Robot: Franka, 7 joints.
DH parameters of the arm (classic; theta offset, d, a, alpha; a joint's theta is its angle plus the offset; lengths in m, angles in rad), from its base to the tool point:
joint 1: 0 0.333 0 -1.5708
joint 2: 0 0 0 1.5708
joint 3: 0 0.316 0.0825 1.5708
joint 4: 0 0 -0.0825 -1.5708
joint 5: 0 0.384 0 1.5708
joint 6: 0 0 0.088 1.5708
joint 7: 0 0.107 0 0
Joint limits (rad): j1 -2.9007..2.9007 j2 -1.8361..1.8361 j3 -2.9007..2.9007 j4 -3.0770..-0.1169 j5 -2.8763..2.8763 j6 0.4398..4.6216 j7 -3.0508..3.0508
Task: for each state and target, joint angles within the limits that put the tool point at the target. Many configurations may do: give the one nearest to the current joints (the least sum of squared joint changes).
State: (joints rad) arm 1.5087 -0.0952 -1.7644 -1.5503 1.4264 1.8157 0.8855
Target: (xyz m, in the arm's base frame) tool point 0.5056 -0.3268 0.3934
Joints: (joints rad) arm 1.4889 -0.4673 -2.0930 -1.9731 1.3716 1.9269 0.8855
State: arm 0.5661 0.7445 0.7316 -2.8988 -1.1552 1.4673 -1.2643
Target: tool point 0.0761 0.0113 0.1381
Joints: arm 0.5031 0.6173 0.5543 -3.0770 -1.0746 1.2631 -1.2643
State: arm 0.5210 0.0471 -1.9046 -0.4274 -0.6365 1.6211 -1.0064
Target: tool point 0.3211 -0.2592 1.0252
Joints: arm 0.5007 0.3377 -1.6605 -0.6896 -0.5862 1.8018 -1.0064
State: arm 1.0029 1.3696 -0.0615 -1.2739 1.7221 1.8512 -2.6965
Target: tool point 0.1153 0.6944 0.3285
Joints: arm 1.1262 0.7092 0.1563 -1.4950 1.6031 1.5127 -2.6965
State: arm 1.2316 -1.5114 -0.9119 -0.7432 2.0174 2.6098 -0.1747
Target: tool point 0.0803 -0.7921 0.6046
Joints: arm 1.2694 -1.4960 -0.9165 -0.7390 2.0160 2.6003 -0.1747
